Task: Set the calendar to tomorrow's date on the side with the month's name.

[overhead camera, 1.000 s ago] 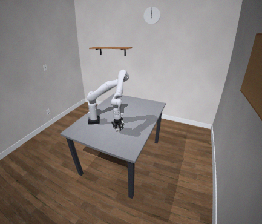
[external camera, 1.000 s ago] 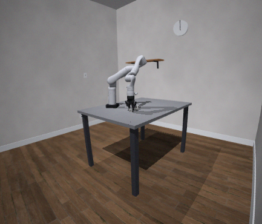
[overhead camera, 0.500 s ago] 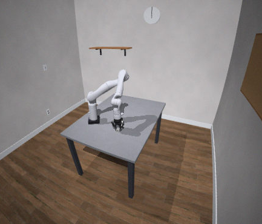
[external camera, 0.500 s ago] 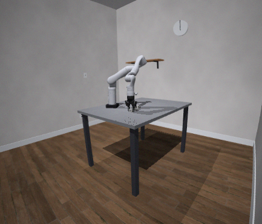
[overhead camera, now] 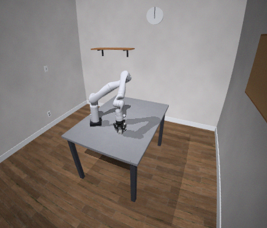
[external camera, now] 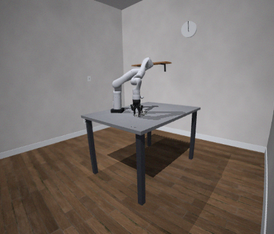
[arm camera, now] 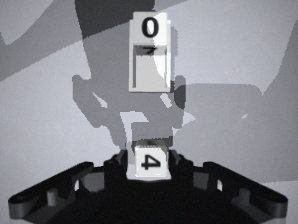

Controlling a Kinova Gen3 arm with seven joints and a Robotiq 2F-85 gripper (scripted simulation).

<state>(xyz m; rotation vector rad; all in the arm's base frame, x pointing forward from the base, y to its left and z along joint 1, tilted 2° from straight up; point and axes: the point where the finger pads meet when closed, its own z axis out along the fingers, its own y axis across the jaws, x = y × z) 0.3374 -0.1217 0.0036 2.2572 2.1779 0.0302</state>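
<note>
The white digit cube is 20 mm below my hand. The rest, counted from my hand: calendar tray 110 mm to the left, 20 mm below.
</note>
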